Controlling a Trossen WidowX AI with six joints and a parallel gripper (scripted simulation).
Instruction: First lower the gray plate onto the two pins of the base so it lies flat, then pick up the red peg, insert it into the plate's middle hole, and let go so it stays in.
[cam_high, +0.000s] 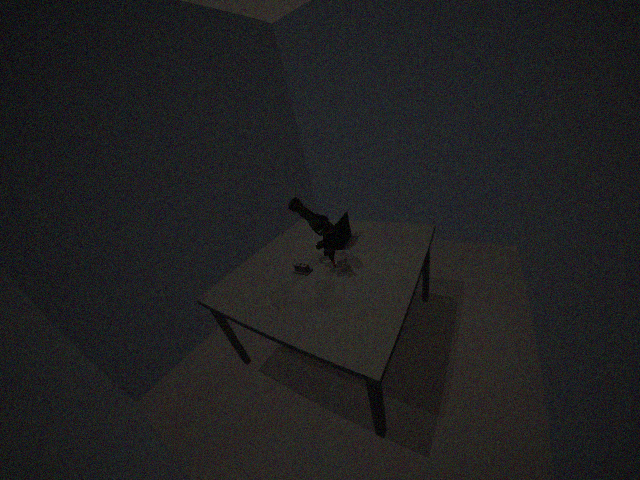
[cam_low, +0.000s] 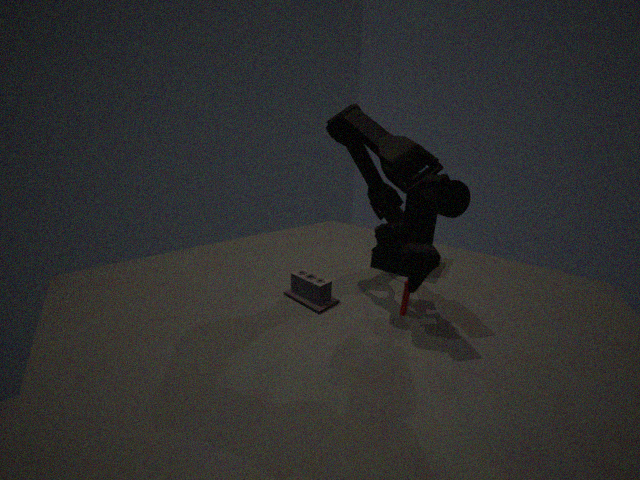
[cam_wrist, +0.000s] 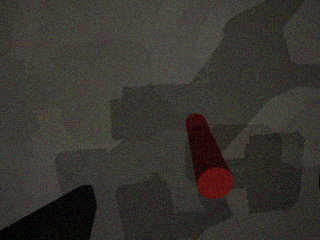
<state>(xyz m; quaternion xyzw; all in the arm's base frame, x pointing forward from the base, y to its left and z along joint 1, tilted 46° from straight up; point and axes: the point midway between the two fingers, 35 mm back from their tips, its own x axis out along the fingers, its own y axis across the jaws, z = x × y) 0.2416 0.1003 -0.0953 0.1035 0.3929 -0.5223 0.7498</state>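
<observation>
My gripper tip is now 40 mm above the red peg. From my gripper tip the other things lie so: gray plate (190 mm to the right, 100 mm ahead, 30 mm below); base (190 mm to the right, 100 mm ahead, 70 mm below).
</observation>
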